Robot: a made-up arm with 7 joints.
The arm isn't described. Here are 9 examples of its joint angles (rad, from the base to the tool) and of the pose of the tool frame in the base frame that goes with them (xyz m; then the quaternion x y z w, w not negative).
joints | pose
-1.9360 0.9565 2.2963 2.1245 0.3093 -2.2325 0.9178 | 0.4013 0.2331 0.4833 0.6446 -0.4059 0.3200 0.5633
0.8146 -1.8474 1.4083 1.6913 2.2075 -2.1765 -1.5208 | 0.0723 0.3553 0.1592 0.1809 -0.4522 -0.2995 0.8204
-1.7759 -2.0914 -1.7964 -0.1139 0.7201 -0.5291 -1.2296 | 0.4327 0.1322 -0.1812 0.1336 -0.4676 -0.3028 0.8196
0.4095 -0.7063 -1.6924 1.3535 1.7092 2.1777 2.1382 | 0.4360 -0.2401 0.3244 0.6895 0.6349 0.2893 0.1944
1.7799 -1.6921 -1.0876 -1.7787 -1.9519 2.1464 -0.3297 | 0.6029 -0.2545 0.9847 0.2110 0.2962 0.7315 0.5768
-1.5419 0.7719 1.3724 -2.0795 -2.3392 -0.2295 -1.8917 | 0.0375 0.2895 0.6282 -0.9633 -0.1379 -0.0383 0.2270
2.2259 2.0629 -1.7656 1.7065 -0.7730 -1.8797 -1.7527 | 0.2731 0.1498 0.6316 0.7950 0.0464 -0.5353 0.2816
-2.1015 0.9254 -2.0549 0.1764 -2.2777 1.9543 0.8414 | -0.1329 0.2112 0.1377 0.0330 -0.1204 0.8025 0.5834
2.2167 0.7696 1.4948 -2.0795 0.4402 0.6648 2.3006 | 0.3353 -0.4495 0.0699 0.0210 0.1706 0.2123 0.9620
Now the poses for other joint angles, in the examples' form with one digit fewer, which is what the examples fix.
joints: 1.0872 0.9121 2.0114 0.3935 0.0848 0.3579 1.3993
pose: 0.405 -0.460 -0.174 -0.620 0.414 -0.459 0.483
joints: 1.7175 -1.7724 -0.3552 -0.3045 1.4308 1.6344 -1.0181
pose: 0.781 -0.264 0.290 0.195 0.538 -0.782 0.246
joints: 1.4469 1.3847 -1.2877 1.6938 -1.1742 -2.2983 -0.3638
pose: 0.140 0.035 0.609 0.865 -0.320 -0.160 0.351
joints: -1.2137 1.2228 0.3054 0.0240 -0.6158 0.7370 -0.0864
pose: -0.027 0.382 0.416 -0.097 0.581 0.179 0.788
